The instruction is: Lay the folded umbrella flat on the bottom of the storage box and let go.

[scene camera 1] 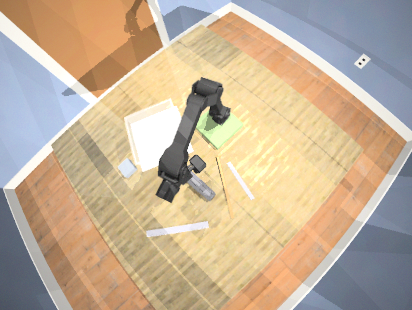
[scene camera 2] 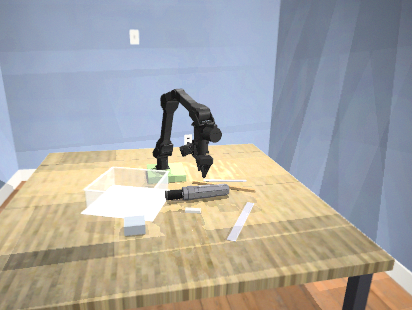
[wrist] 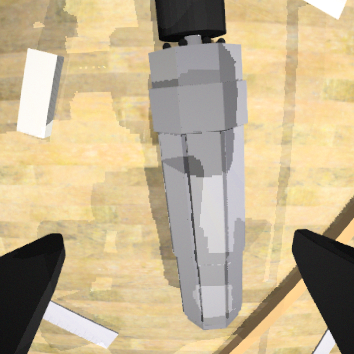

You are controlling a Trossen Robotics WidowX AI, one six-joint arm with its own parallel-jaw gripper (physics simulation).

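Places are measured from the arm's base along level axes (x ahead, y left, z up), in centimetres.
Pixels of known places: gripper, fingertip midpoint: [scene camera 2: 201, 174] [wrist: 179, 243]; arm's base, origin of the base link: [scene camera 1: 220, 118] [scene camera 2: 162, 167].
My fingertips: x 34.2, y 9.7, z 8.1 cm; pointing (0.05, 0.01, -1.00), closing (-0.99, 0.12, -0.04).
Observation:
For each thing: its top centre in the pictures, then the offset to it from my fingertips.
- folded umbrella, middle of its top: [wrist: 206, 167] [scene camera 2: 197, 185] [scene camera 1: 189, 177] dx -1.6, dy -1.1, dz -5.7 cm
- storage box, middle of its top: [scene camera 2: 129, 179] [scene camera 1: 153, 129] dx -7.1, dy -29.0, dz -1.7 cm
- thin orange-brown stick, middle of its top: [wrist: 292, 295] [scene camera 2: 223, 184] [scene camera 1: 225, 186] dx -8.9, dy +13.6, dz -10.2 cm
- small white block, middle of its top: [wrist: 35, 93] [scene camera 2: 193, 209] dx +9.6, dy -6.6, dz -10.2 cm
- grey-blue block, middle of its top: [scene camera 2: 134, 220] [scene camera 1: 125, 167] dx +16.1, dy -30.0, dz -7.8 cm
The folded umbrella [scene camera 1: 202, 187] [scene camera 2: 205, 192] [wrist: 200, 150], grey with a black handle, lies on the table beside the storage box, with its handle toward the box. The storage box [scene camera 1: 150, 111] [scene camera 2: 140, 176] has pale see-through walls and a white bottom. My gripper [scene camera 2: 204, 174] [wrist: 179, 243] is open and empty. It points down above the umbrella's grey body; in the wrist view the narrow end lies between the spread fingers, with space on both sides. In scene camera 1 the arm hides the fingertips and the umbrella's handle.
A green block [scene camera 1: 220, 135] [scene camera 2: 177, 176] is at the arm's base. A thin orange-brown stick [scene camera 1: 224, 187] [wrist: 285, 300] and a white strip [scene camera 1: 240, 180] lie beside the umbrella. Another white strip [scene camera 1: 177, 229] [scene camera 2: 241, 221], a small white block [scene camera 2: 193, 210] [wrist: 37, 92] and a grey-blue block [scene camera 1: 127, 168] [scene camera 2: 134, 225] lie around.

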